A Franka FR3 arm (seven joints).
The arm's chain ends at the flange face. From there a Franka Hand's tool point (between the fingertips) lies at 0.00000 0.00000 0.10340 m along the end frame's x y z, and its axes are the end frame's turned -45 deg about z.
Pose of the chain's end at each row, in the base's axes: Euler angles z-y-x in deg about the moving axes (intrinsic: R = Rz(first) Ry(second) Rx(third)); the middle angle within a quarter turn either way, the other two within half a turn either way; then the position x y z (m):
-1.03, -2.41, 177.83, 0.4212, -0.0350, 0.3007
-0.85, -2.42, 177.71, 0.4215, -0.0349, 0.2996
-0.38, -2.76, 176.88, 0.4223, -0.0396, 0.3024
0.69, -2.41, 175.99, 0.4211, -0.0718, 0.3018
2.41, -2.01, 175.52, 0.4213, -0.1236, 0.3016
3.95, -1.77, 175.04, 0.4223, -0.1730, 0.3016
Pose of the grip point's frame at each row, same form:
43.93, -0.17, 176.76, 0.4255, -0.0390, 0.1975
44.10, -0.09, 176.67, 0.4258, -0.0391, 0.1964
44.54, 0.25, 175.84, 0.4272, -0.0453, 0.1993
45.56, 1.13, 175.46, 0.4255, -0.0790, 0.1987
47.26, 1.74, 175.41, 0.4253, -0.1315, 0.1986
48.78, 2.25, 175.24, 0.4261, -0.1817, 0.1986

